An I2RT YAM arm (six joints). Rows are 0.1 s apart.
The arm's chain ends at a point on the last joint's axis. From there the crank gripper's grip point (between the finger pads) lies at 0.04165 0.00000 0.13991 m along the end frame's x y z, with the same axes.
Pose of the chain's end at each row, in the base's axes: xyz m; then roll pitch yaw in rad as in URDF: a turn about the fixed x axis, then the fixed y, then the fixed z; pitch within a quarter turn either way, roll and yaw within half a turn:
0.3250, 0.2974, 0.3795, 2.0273, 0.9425, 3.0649
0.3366, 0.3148, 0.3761, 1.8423, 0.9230, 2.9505
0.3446, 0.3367, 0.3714, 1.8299, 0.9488, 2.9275
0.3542, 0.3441, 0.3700, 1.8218, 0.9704, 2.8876
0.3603, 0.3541, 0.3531, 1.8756, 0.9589, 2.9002
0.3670, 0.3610, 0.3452, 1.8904, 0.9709, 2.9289
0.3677, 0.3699, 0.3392, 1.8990, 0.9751, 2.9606
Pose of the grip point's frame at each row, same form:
0.3600, 0.4207, 0.3096, 2.0273, 0.9425, 3.0649
0.3669, 0.4462, 0.3202, 1.8423, 0.9230, 2.9505
0.3781, 0.4678, 0.3167, 1.8299, 0.9488, 2.9275
0.3932, 0.4740, 0.3160, 1.8218, 0.9704, 2.8876
0.4023, 0.4812, 0.2949, 1.8756, 0.9589, 2.9002
0.4075, 0.4881, 0.2860, 1.8904, 0.9709, 2.9289
0.4053, 0.4977, 0.2794, 1.8990, 0.9751, 2.9606

